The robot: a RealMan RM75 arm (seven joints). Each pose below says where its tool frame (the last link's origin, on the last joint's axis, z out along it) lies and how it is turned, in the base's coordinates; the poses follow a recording.
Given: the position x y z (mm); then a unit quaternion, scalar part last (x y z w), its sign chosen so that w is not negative.
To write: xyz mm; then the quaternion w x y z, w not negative. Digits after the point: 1 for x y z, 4 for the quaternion.
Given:
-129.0 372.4 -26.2 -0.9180 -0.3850 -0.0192 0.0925
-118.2 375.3 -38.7 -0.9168 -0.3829 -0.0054 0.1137
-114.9 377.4 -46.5 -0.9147 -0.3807 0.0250 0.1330
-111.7 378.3 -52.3 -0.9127 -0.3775 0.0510 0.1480
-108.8 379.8 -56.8 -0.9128 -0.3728 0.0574 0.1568
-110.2 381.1 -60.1 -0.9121 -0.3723 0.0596 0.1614
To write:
-129.0 372.4 -26.2 0.0925 -0.9180 -0.3850 -0.0192
-118.2 375.3 -38.7 0.1137 -0.9168 -0.3829 -0.0054
-114.9 377.4 -46.5 0.1330 -0.9147 -0.3807 0.0250
-111.7 378.3 -52.3 0.1480 -0.9127 -0.3775 0.0510
-108.8 379.8 -56.8 0.1568 -0.9128 -0.3728 0.0574
-110.2 381.1 -60.1 0.1614 -0.9121 -0.3723 0.0596

